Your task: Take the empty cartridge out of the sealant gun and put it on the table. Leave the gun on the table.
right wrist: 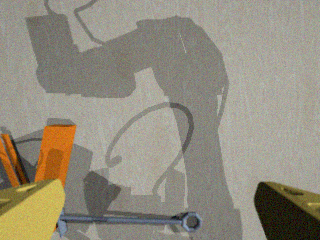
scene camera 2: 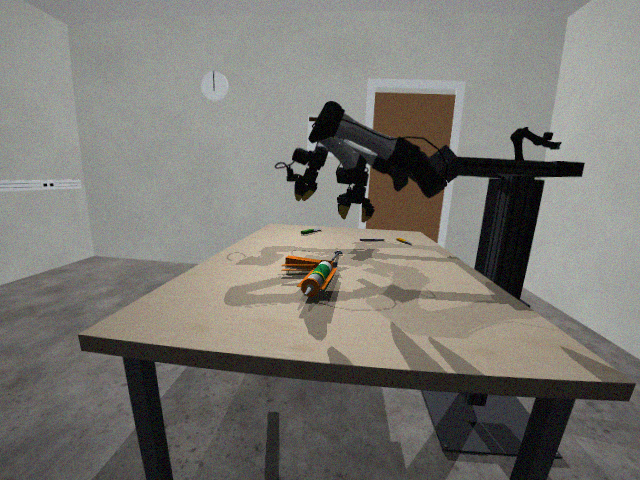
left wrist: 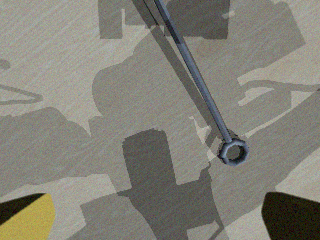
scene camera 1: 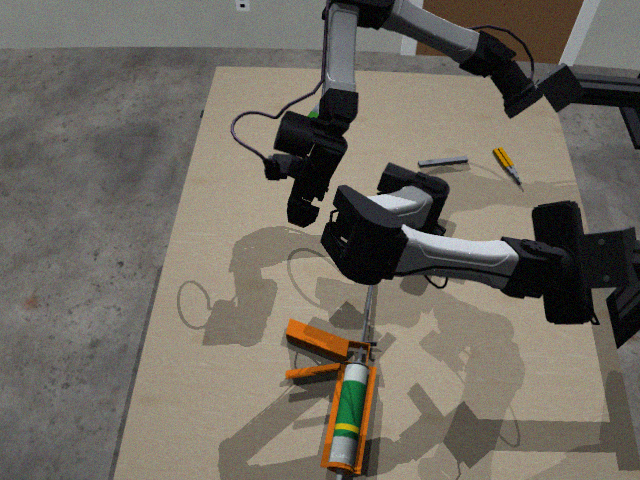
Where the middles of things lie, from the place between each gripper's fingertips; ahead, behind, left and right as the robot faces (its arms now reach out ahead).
I see my left gripper 12 cm short of the orange sealant gun [scene camera 1: 318,340], 16 cm to the right of it and 16 cm above it.
My right hand [scene camera 1: 299,204] is 110 mm past the orange sealant gun, 230 mm to the right of it and 230 mm above it.
